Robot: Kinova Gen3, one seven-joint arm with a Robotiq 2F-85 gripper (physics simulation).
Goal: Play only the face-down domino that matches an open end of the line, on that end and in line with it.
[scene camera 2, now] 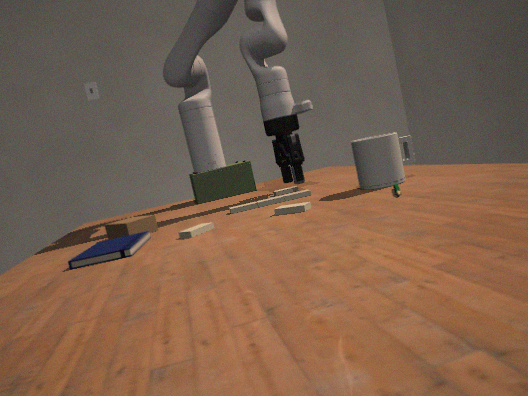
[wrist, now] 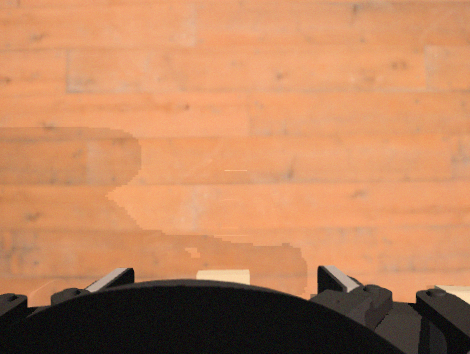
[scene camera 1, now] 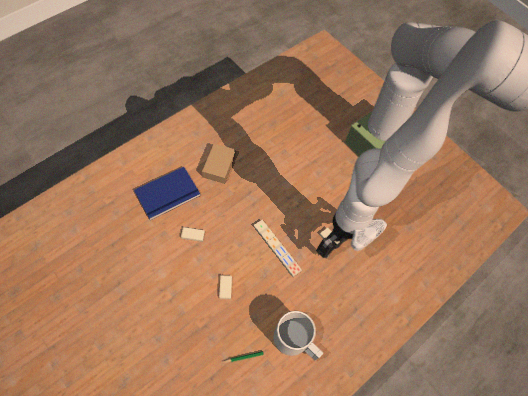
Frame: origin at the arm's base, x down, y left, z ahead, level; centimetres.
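Where they show: gripper, between the fingertips: [scene camera 2: 294, 183] [scene camera 1: 337, 243]; arm's base, origin of its link: [scene camera 2: 210, 169] [scene camera 1: 384, 126].
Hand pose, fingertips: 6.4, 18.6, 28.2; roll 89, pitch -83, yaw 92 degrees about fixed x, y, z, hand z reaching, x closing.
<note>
Each offset is from my fingertips to the top centre of the thing, as dx, dy, dz. "pt": to the spot under its first point.
The domino line @[pt +0.8, -6.7, +13.0] [scene camera 1: 277, 248] [scene camera 2: 270, 201] lies face up; its far-left end shows a green pip, its near-right end several red pips, with orange and blue halves between. My gripper [scene camera 1: 325, 249] [scene camera 2: 293, 181] [wrist: 225, 288] is open and empty, pointing down a little above the table, right of the line. A face-down domino @[+0.8, -2.2, +0.1] [scene camera 1: 326, 233] [scene camera 2: 285, 191] [wrist: 223, 277] lies below it, partly hidden by the gripper. Two more face-down dominoes lie left of the line: one @[+0.8, -20.3, +28.3] [scene camera 1: 192, 234] [scene camera 2: 196, 230] near the notebook, one @[+0.8, -5.0, +28.3] [scene camera 1: 225, 287] [scene camera 2: 292, 209] nearer the mug. Their faces are hidden.
A grey mug @[-6.8, +13.9, +21.4] [scene camera 1: 296, 334] [scene camera 2: 378, 161] stands beyond the line's red end, with a green pencil @[+1.1, +10.4, +33.2] [scene camera 1: 246, 356] [scene camera 2: 396, 190] nearby. A blue notebook @[+0.6, -33.5, +28.5] [scene camera 1: 167, 192] [scene camera 2: 110, 250] and brown block @[-1.2, -34.0, +13.2] [scene camera 1: 218, 161] [scene camera 2: 131, 227] lie left. A green box [scene camera 1: 361, 140] [scene camera 2: 223, 182] stands by the arm's base.
</note>
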